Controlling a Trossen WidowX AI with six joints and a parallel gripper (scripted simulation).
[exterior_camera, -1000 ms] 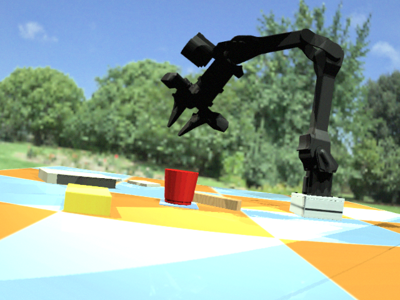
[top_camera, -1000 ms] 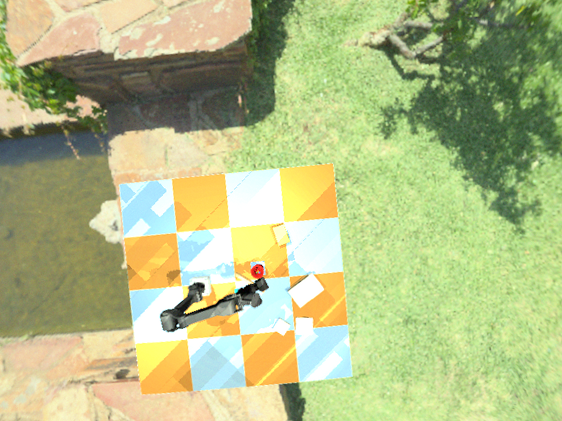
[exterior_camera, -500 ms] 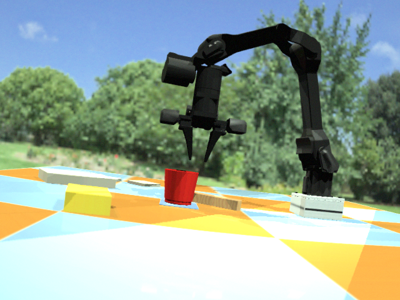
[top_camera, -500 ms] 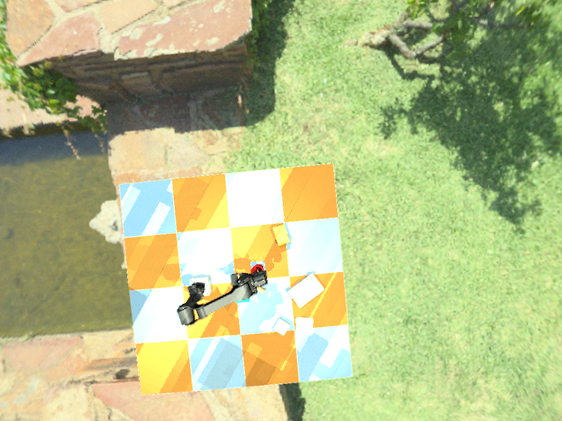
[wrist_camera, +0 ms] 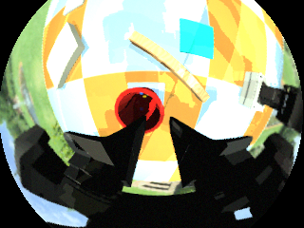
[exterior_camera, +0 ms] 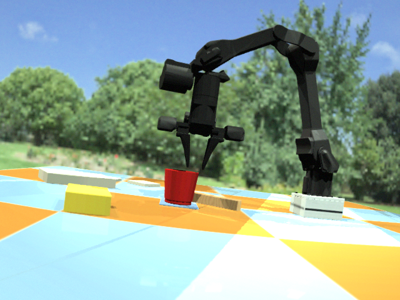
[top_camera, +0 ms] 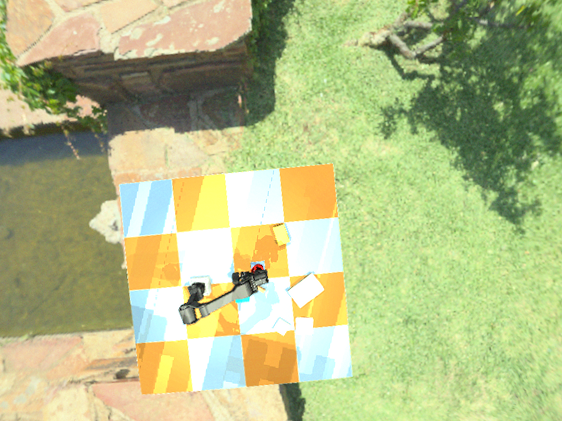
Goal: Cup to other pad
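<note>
Now: gripper tip 40 mm above the red cup and 30 mm short of it. Round my gripper tip: cyan pad: 160 mm to the right, 90 mm below, 70 mm behind; then yellow block: 210 mm to the left, 160 mm ahead, 70 mm below; then wooden bar: 80 mm to the right, 80 mm below, 20 mm behind.
</note>
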